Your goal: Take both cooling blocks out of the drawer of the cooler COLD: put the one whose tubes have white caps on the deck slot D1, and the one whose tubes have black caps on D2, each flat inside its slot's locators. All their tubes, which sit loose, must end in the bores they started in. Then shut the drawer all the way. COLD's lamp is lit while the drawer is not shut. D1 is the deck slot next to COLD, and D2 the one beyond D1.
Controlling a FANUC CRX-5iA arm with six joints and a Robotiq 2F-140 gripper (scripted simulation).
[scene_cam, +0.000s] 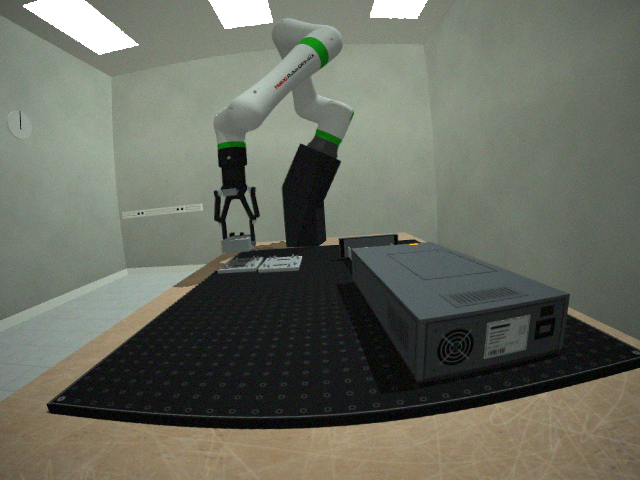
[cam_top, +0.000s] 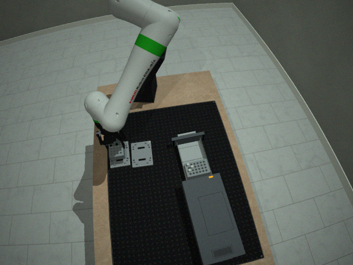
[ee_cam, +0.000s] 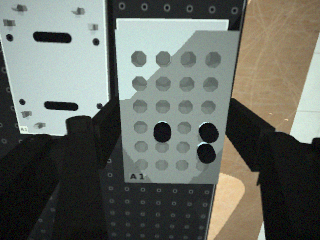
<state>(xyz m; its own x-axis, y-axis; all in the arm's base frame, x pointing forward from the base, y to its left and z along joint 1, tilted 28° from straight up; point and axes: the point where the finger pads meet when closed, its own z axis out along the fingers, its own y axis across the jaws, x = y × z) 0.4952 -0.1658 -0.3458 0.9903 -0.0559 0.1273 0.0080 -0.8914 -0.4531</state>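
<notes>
Now: hand 100 mm above the slot D2. From my hand the other things lie so: deck slot D1 (140 mm to the left, 100 mm below, 20 mm ahead); grey cooling block (30 mm below); drawer (420 mm to the left, 110 mm ahead, 70 mm below).
</notes>
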